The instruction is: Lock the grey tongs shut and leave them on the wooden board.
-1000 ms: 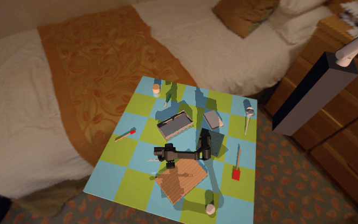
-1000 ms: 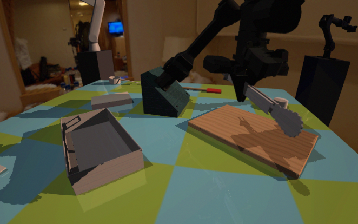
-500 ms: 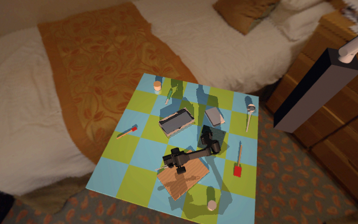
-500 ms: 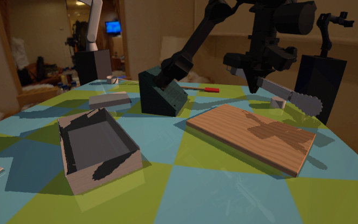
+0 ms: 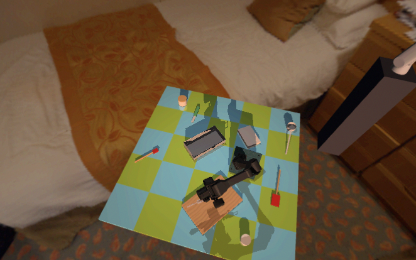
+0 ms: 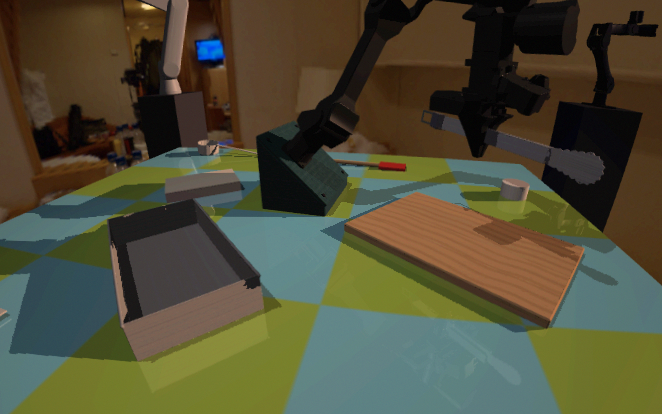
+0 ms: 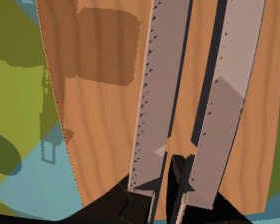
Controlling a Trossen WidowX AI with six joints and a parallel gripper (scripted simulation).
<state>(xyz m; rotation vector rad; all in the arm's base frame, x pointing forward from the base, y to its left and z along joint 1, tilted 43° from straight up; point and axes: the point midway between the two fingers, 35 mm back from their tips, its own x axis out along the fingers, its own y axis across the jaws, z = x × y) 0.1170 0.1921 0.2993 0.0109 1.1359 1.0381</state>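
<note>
The wooden board lies 15 cm below my gripper tip. Round my gripper tip: red-headed spatula (42 cm behind, 22 cm to the right, 15 cm below); grey roasting tin (44 cm to the right, 20 cm ahead, 13 cm below); white cylinder (27 cm behind, 17 cm to the left, 14 cm below).
</note>
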